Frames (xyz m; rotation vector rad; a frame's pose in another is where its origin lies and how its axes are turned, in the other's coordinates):
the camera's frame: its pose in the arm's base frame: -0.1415 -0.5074 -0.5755 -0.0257 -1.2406 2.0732
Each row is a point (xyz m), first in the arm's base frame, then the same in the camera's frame.
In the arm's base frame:
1: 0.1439 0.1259 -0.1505
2: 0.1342 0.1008 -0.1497
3: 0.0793 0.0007 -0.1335
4: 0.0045 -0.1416 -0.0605
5: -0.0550 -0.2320 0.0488
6: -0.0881 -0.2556 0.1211
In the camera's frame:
1: 0.2911 -0.6721 -0.3560
2: 0.2841 -0.6600 -0.3330
3: 0.2724 -0.6131 -0.2283
4: 0.2697 -0.5871 -0.0537
5: 0.2974 -0.6128 0.0954
6: 0.3320 -0.6437 0.1642

